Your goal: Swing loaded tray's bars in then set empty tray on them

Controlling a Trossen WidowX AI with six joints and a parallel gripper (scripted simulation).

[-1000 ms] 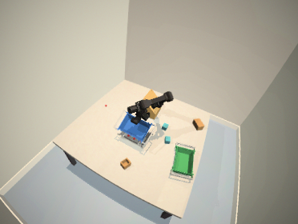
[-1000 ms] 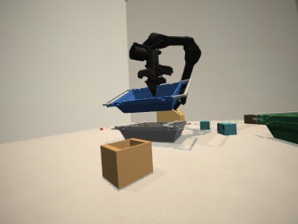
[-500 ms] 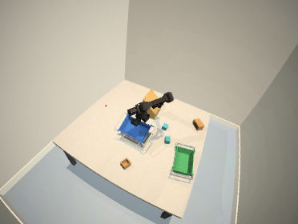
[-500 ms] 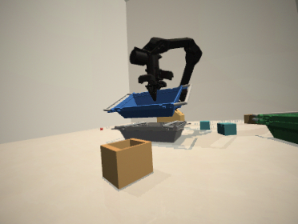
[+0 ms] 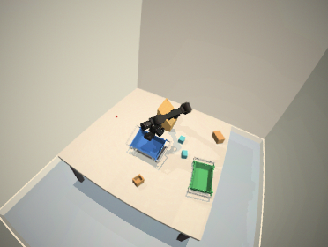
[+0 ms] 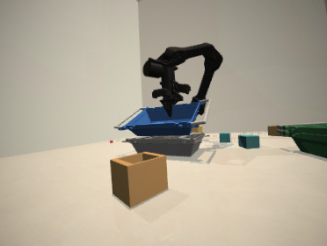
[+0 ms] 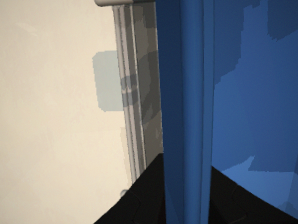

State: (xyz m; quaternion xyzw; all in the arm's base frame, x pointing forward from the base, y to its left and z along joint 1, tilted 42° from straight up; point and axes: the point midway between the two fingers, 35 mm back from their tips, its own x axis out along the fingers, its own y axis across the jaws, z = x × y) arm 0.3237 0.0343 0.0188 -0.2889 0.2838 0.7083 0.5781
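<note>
Now: gripper tip 70 mm short of the blue tray and 10 mm to the right of it. The rest, counted from my gripper tip: brown block 500 mm behind, 470 mm to the left, 100 mm below; then small brown box 330 mm ahead, 110 mm to the left, 120 mm below.
</note>
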